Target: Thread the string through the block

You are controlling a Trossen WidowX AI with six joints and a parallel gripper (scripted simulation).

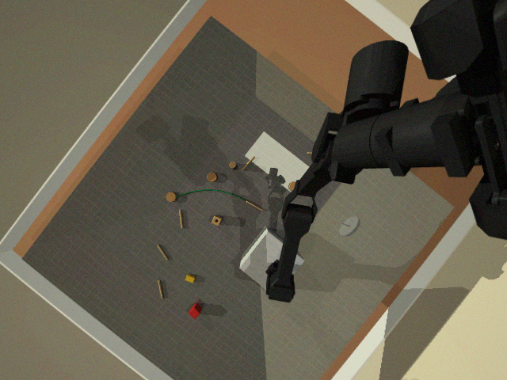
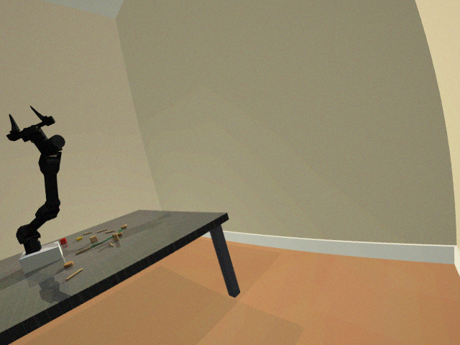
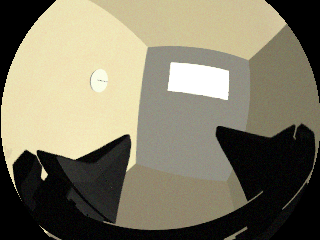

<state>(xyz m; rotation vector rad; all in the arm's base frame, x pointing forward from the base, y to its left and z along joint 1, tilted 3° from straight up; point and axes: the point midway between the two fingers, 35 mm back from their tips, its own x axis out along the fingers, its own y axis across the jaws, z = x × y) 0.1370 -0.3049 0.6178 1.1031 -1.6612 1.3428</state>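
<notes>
Now: gripper tip 14 cm short of the wooden block, 36 cm to the right of it and 69 cm above it. From my gripper tip the other things lie so: yellow cube: 5 cm ahead, 61 cm to the left, 70 cm below; then round button: 34 cm ahead, 42 cm to the left, 70 cm below; then thin wooden stick: 8 cm ahead, 21 cm to the left, 71 cm below.
</notes>
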